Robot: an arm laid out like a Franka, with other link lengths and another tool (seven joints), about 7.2 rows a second.
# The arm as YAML. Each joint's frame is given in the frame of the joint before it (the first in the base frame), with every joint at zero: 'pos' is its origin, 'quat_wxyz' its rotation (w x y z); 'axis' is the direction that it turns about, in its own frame. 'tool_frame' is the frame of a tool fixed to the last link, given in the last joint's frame.
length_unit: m
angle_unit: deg
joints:
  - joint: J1
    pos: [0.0, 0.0, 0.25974]
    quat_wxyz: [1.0, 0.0, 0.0, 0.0]
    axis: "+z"
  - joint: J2
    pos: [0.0, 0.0, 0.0]
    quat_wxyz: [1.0, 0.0, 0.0, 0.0]
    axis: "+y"
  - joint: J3
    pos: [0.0, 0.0, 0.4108]
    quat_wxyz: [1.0, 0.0, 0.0, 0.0]
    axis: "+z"
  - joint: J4
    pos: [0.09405, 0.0, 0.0]
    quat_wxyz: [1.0, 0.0, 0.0, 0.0]
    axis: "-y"
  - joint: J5
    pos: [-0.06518, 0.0, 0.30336]
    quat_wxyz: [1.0, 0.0, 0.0, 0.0]
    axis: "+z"
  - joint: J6
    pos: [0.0, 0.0, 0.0]
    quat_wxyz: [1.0, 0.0, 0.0, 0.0]
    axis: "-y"
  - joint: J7
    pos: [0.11, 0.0, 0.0]
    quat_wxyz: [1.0, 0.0, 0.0, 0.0]
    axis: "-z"
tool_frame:
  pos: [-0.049, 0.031, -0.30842]
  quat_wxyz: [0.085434, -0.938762, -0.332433, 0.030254]
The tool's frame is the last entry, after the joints.
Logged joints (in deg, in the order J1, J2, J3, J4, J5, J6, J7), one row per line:
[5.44 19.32 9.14 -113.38 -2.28 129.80 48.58]
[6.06 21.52 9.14 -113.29 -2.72 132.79 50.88]
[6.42 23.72 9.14 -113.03 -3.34 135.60 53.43]
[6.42 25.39 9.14 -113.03 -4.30 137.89 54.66]
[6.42 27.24 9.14 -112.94 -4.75 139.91 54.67]
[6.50 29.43 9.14 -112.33 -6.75 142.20 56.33]
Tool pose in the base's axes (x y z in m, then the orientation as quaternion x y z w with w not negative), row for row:
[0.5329 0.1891 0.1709 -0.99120 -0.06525 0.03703 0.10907]
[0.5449 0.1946 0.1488 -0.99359 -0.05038 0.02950 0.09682]
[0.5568 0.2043 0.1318 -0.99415 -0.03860 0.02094 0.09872]
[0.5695 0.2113 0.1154 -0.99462 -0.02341 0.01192 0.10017]
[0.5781 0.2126 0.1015 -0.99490 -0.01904 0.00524 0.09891]
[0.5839 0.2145 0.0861 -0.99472 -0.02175 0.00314 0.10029]
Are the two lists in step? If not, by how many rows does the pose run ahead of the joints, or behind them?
The pose runs 1 row behind the joints: the pose in row i belongs to the joints in row i - 1.
